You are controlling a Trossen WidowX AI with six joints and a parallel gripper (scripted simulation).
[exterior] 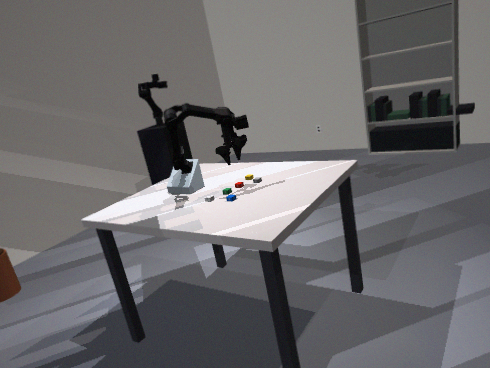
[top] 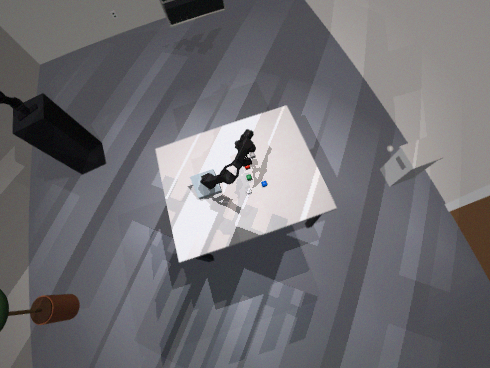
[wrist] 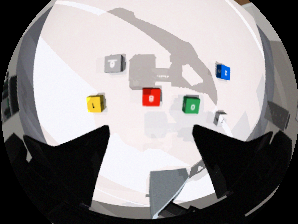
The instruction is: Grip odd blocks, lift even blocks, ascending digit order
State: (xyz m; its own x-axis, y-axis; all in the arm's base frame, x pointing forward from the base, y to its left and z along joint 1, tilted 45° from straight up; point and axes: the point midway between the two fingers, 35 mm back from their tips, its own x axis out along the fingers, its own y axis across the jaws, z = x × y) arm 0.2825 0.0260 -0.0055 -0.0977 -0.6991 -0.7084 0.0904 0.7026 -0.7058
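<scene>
Now: the green block 11 cm below my gripper tip, 9 cm to the right of it and 2 cm behind it. From my gripper tip the other things lie so: yellow block (11 cm to the left, 11 cm below); then red block (11 cm below, 1 cm to the right, 1 cm ahead); then grey block (11 cm below, 8 cm ahead, 6 cm to the left).
</scene>
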